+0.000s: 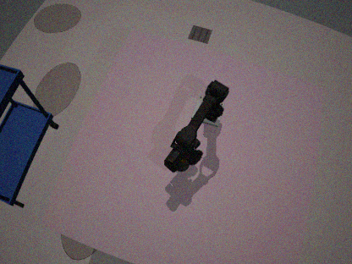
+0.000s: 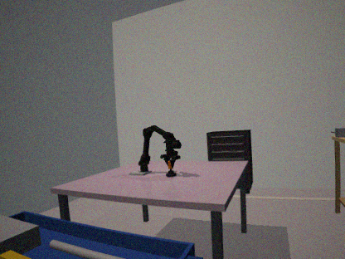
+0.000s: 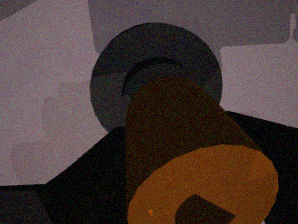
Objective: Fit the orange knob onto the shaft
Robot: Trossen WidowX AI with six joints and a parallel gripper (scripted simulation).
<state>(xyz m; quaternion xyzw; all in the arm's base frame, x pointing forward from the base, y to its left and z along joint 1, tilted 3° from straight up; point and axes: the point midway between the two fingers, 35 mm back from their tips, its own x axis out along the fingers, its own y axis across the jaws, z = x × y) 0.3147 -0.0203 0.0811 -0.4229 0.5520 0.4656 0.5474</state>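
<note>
The orange knob is 2 cm above my gripper tip. Round my gripper tip: dark round pedestal: 4 cm below.
</note>
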